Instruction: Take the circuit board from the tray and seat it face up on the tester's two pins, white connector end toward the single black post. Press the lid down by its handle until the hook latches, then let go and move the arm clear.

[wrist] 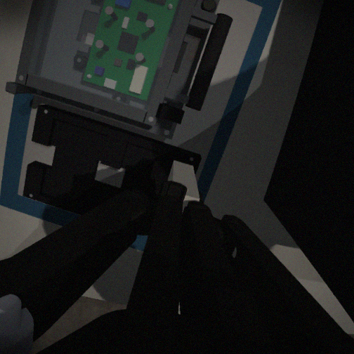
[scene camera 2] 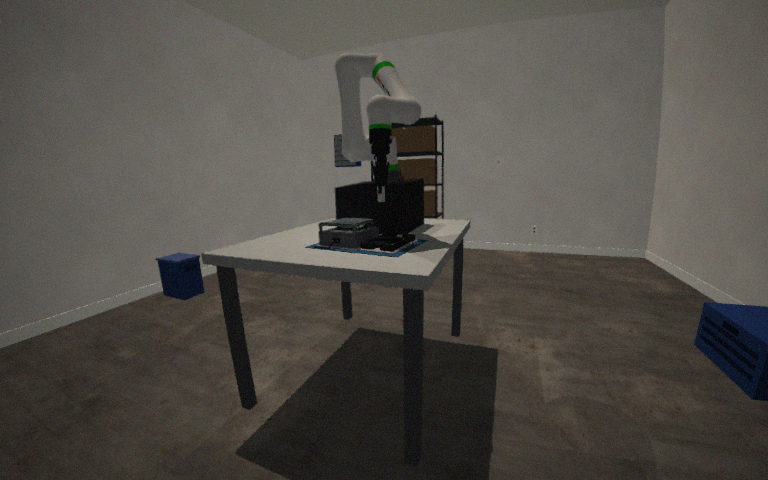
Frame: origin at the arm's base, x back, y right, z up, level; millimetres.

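Seen in the pictures: gripper, fingertip midpoint: (scene camera 2: 381, 201).
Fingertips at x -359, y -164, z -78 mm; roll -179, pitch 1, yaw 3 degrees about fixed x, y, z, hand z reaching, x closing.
A point is followed by its place in that frame.
The green circuit board (wrist: 130, 45) lies face up inside the grey tester (scene camera 2: 339, 237) @(x -556, y -85, z -201 mm) (wrist: 90, 96), seen through the lid's window, with a white connector (wrist: 139, 80) at its lower end in the wrist view. The lid (scene camera 2: 353, 221) @(x -483, y -103, z -148 mm) looks down and level over it. The dark handle bar (wrist: 212, 62) runs along the tester's right side in the wrist view. Whether the hook is latched, I cannot tell. The black tray (scene camera 2: 390, 243) @(x -469, y -261, z -228 mm) (wrist: 75, 140) beside the tester holds no board. My gripper (scene camera 2: 381, 195) @(x -359, y -164, z -78 mm) (wrist: 178, 178) is shut and empty, well above the tray's end.
A tall black panel (scene camera 2: 362, 200) @(x -239, y 8, z -84 mm) (wrist: 320, 130) stands behind the tester and tray. Blue tape (scene camera 2: 385, 253) @(x -571, y -295, z -240 mm) (wrist: 10, 150) frames both on the white table (scene camera 2: 271, 249) @(x -681, y 165, z -244 mm). A shelf rack (scene camera 2: 442, 169) stands farther back. Blue bins (scene camera 2: 181, 277) (scene camera 2: 730, 345) stand on the floor.
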